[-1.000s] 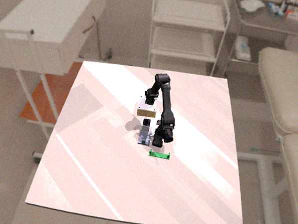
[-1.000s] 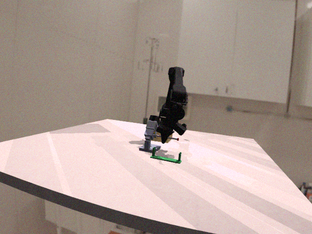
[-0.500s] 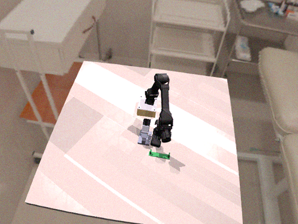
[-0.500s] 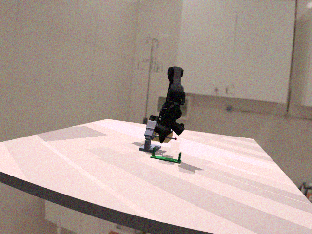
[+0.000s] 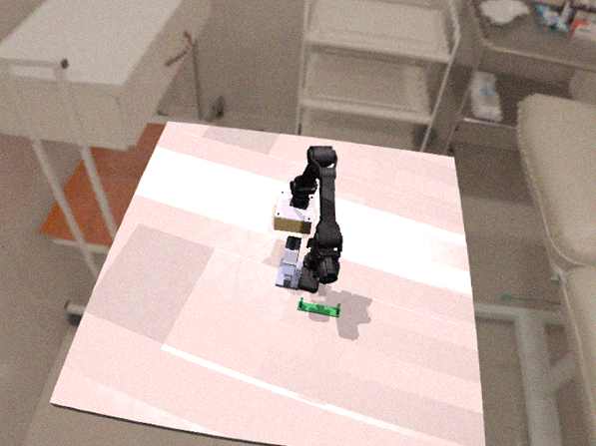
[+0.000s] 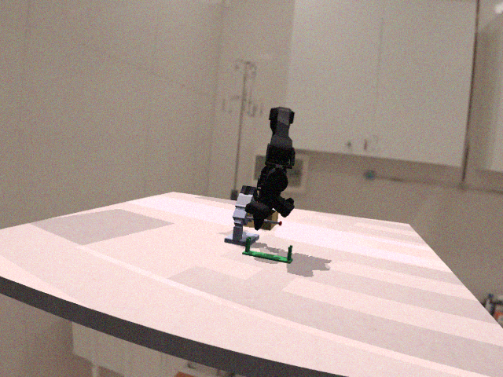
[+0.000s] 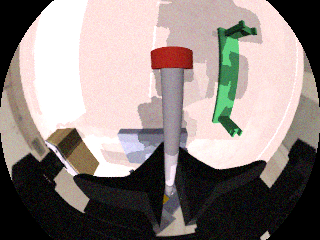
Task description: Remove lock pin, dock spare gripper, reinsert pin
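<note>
My gripper tip is 50 mm to the left of the grey mount. Round my gripper tip: spare gripper (30 mm behind, 60 mm to the right, 70 mm above); then green rack (80 mm ahead, 70 mm to the left, 30 mm below).
</note>
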